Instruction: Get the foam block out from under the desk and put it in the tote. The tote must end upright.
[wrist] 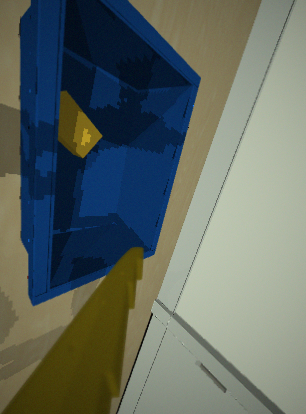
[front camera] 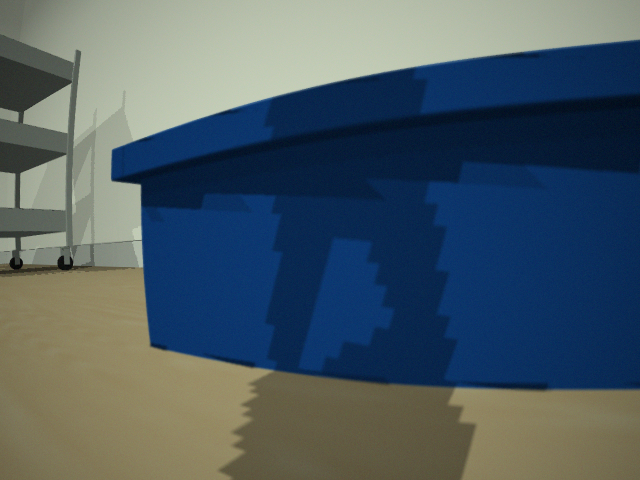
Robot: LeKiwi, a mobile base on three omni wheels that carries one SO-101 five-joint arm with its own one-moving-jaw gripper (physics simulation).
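Frame: origin at the arm's base, x ahead, y left, z up, level; metres.
Where they show: end effector, tool point: [wrist: 143, 259].
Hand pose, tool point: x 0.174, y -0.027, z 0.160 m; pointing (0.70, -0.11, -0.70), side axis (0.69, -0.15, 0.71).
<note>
After its pixels a point has its place.
The blue tote [front camera: 206, 268] {z -0.042, x 0.224, y 0.047 m} [wrist: 42, 225] {z 0.030, x 0.155, y -0.071 m} stands upright on the floor, close in front in the front camera view and seen from above in the wrist view. The yellow foam block [wrist: 80, 130] {z -0.053, x 0.257, y -0.019 m} lies inside the tote, against the near side wall in the wrist view; part of it is hidden by the tote's rim. My gripper [wrist: 134, 262] is open and empty. One notched yellow jaw shows in the wrist view, its tip drawn over the tote's lower corner, apart from the block. The desk cannot be made out.
A grey shelf cart [front camera: 72, 149] {z 0.319, x 1.124, y 0.773 m} on black casters stands at the far left in the front camera view. A pale wall [wrist: 265, 200] {z 0.123, x 0.639, y -0.289 m} with a baseboard runs beyond the tote, and a light panel with a small handle [wrist: 212, 376] {z 0.198, x 0.298, y -0.757 m} shows at the lower right of the wrist view.
</note>
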